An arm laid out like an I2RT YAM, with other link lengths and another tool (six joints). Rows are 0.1 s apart.
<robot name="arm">
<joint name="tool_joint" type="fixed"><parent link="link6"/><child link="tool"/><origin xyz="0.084 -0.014 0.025" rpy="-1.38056 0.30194 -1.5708"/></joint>
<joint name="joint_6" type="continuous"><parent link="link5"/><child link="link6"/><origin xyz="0.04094 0 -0.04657" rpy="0 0 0"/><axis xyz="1 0 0"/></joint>
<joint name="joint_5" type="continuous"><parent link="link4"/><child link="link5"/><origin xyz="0.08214 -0.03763 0.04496" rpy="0 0 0"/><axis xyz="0 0 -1"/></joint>
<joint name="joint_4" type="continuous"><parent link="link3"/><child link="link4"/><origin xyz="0.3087 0.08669 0.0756" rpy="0 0 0"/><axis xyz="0 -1 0"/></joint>
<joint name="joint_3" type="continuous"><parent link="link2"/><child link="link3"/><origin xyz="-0.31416 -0.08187 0" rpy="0 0 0"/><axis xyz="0 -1 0"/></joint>
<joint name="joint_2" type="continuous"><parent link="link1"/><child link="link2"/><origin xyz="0.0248 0.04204 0.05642" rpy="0 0 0"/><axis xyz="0 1 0"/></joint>
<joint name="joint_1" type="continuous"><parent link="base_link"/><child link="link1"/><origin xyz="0 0 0.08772" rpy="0 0 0"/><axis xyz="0 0 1"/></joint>
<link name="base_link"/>
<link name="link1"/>
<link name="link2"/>
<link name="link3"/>
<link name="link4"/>
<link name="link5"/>
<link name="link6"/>
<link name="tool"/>
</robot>
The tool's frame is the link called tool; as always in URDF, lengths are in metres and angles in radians. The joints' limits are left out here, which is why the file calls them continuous.
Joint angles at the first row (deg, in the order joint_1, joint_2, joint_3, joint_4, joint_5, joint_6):
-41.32, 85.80, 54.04, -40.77, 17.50, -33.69
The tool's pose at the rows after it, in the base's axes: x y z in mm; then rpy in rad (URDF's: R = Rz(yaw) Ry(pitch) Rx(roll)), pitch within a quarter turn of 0, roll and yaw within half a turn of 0:
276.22, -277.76, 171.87, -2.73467, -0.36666, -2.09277
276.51, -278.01, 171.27, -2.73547, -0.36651, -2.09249
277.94, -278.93, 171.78, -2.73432, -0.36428, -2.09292
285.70, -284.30, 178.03, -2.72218, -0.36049, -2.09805
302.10, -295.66, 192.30, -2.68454, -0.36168, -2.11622
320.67, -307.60, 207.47, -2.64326, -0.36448, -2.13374
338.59, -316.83, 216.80, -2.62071, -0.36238, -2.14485
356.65, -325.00, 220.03, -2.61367, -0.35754, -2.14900
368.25, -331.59, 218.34, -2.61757, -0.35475, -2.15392
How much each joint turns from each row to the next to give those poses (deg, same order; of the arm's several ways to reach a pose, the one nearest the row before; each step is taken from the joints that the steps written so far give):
0.00, 0.46, 0.00, 0.06, 0.00, 0.02
0.00, 0.13, 0.02, 0.07, 0.00, 0.00
0.00, 0.26, 0.35, -0.07, -0.13, 0.04
0.09, 1.07, 2.08, -0.48, -0.29, 0.24
0.33, 1.95, 4.04, -0.31, -0.09, 0.70
0.45, 2.25, 4.46, -0.19, 0.05, 0.68
0.64, 2.69, 4.24, -0.64, 0.04, 0.90
0.68, 3.23, 4.13, -0.80, 0.00, 0.87
0.32, 2.63, 2.84, -0.66, 0.13, 0.72

